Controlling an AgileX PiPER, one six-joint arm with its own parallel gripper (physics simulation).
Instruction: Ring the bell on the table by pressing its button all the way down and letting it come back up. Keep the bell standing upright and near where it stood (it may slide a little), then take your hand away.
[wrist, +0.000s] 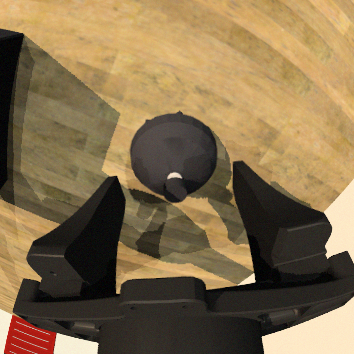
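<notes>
The dark, round bell (172, 147) stands upright on the wooden table (225, 75), near the middle of the wrist view. Its small dark button (175, 190) is at the near side of the dome in this view, with a pale piece of the stem showing beside it. My gripper (175, 181) is open, with its fingers wide apart, one on each side of the button. The fingertips are at the level of the bell's lower part in the picture, and nothing is between them. How high the fingers are above the bell is hard to tell.
A large black block-like object (9, 110) stands at the left edge and casts a wide shadow on the table. A red striped piece (31, 335) shows at the lower left. The table's edge shows at the right.
</notes>
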